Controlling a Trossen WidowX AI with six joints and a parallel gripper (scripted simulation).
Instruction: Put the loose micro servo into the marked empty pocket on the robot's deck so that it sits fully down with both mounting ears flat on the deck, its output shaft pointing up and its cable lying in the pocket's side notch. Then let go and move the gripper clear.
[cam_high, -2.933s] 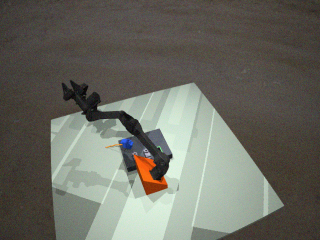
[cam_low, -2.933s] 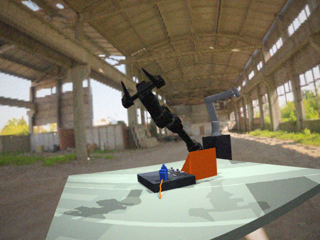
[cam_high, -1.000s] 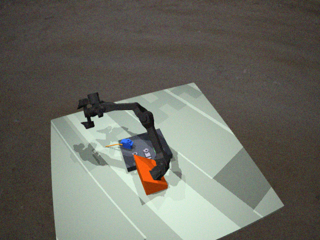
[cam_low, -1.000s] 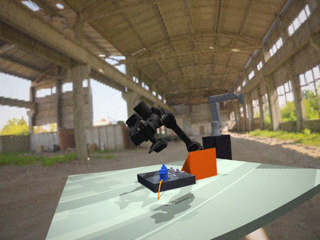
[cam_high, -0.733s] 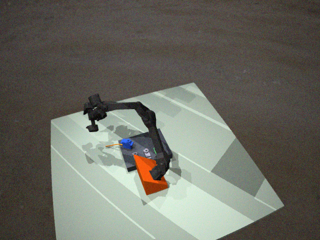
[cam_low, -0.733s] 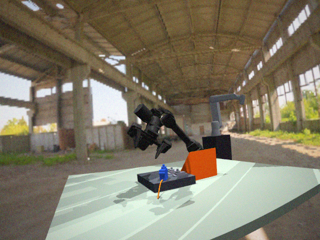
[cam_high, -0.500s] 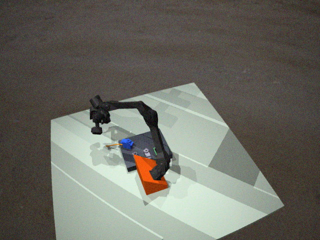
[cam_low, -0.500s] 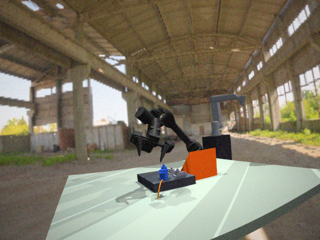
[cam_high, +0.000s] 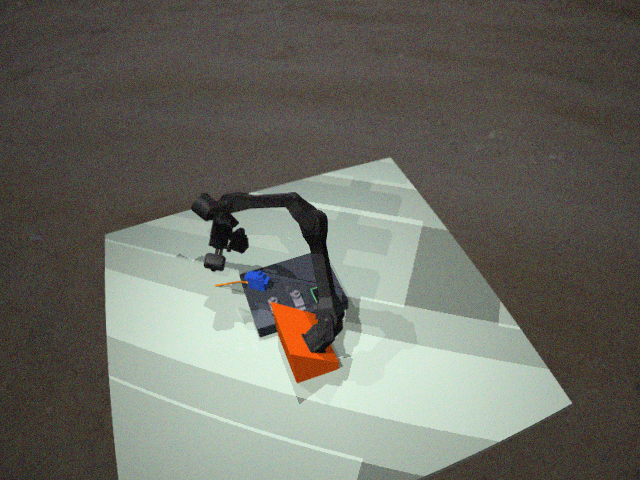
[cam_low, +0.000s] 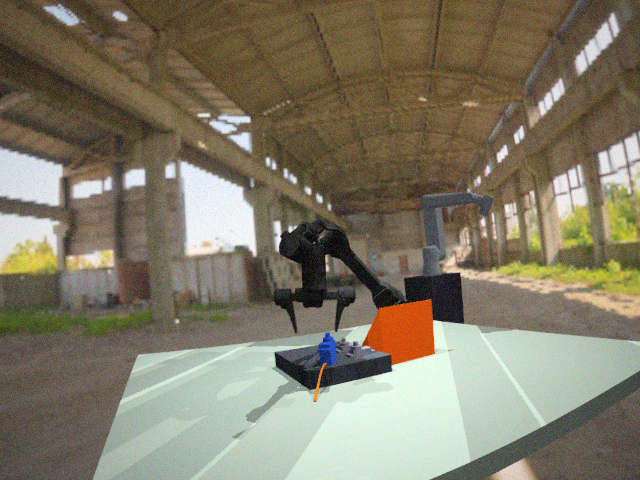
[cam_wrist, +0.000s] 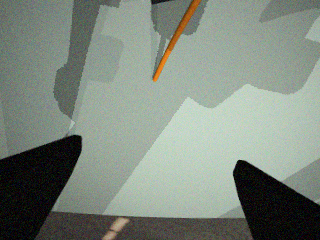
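Now: the dark grey deck 90 mm behind my gripper tip, 200 mm to the right of it and 130 mm below it.
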